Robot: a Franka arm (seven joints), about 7 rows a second.
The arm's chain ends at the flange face. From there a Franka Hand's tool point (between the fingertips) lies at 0.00 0.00 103.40 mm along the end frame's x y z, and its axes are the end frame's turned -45 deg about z.
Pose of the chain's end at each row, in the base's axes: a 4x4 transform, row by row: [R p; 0 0 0 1], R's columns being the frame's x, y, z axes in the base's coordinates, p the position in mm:
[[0.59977 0.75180 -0.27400 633.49], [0.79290 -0.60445 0.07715 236.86], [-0.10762 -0.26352 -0.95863 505.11], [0 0 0 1]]
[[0.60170 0.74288 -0.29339 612.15], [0.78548 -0.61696 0.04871 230.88], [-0.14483 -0.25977 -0.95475 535.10], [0 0 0 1]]
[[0.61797 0.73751 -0.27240 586.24], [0.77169 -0.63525 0.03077 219.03], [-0.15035 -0.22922 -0.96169 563.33], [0 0 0 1]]
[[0.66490 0.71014 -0.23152 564.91], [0.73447 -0.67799 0.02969 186.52], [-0.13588 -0.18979 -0.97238 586.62], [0 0 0 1]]
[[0.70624 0.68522 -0.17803 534.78], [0.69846 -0.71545 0.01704 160.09], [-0.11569 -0.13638 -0.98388 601.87], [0 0 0 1]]
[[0.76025 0.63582 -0.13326 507.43], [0.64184 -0.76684 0.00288 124.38], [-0.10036 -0.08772 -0.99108 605.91], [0 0 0 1]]
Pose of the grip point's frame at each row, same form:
[[-0.10750 0.95570 -0.27400 605.16], [0.98808 0.13325 0.07715 244.84], [0.11024 -0.26244 -0.95863 405.99], [0 0 0 1]]
[[-0.09983 0.95076 -0.29339 581.81], [0.99167 0.11916 0.04871 235.92], [0.08127 -0.28610 -0.95475 436.38], [0 0 0 1]]
[[-0.08453 0.95847 -0.27240 558.07], [0.99486 0.09648 0.03077 222.21], [0.05577 -0.26840 -0.96169 463.89], [0 0 0 1]]
[[-0.03199 0.97230 -0.23152 540.97], [0.99876 0.03994 0.02969 189.59], [0.03812 -0.23028 -0.97238 486.08], [0 0 0 1]]
[[0.01486 0.98391 -0.17803 516.37], [0.99979 -0.01201 0.01704 161.85], [0.01463 -0.17824 -0.98388 500.14], [0 0 0 1]]
[[0.08799 0.98717 -0.13326 493.65], [0.99609 -0.08839 0.00288 124.68], [-0.00894 -0.13299 -0.99108 503.43], [0 0 0 1]]

